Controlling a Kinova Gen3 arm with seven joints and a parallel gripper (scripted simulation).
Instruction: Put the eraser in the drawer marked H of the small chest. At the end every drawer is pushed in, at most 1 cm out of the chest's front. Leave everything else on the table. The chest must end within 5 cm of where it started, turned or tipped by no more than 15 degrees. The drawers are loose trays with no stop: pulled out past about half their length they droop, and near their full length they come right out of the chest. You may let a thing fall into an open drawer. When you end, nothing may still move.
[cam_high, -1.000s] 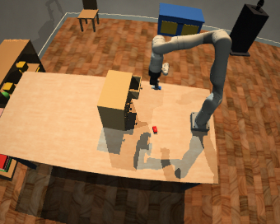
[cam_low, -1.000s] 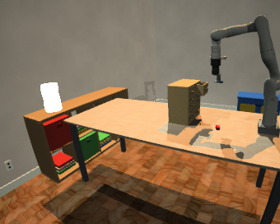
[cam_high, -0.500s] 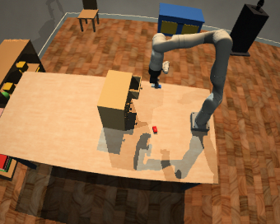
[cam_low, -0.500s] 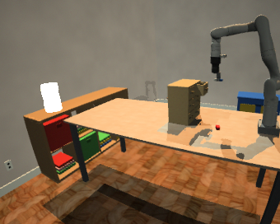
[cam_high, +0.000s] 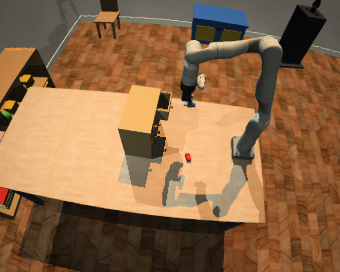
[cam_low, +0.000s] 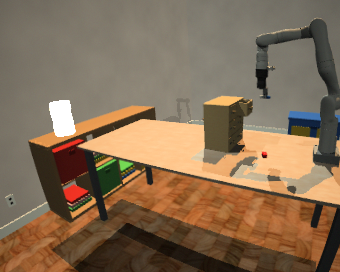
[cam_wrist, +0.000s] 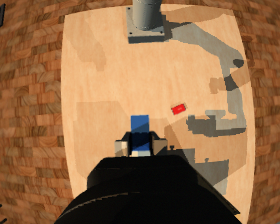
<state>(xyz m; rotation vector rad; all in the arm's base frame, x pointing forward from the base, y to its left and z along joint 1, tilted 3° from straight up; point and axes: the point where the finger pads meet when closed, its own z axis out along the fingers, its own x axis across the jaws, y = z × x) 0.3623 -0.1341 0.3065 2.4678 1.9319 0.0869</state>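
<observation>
The blue-and-white eraser is 10 mm below my hand and 10 mm ahead of it. The rest, counted from my hand: red block 340 mm below, 150 mm to the left, 10 mm behind.
</observation>
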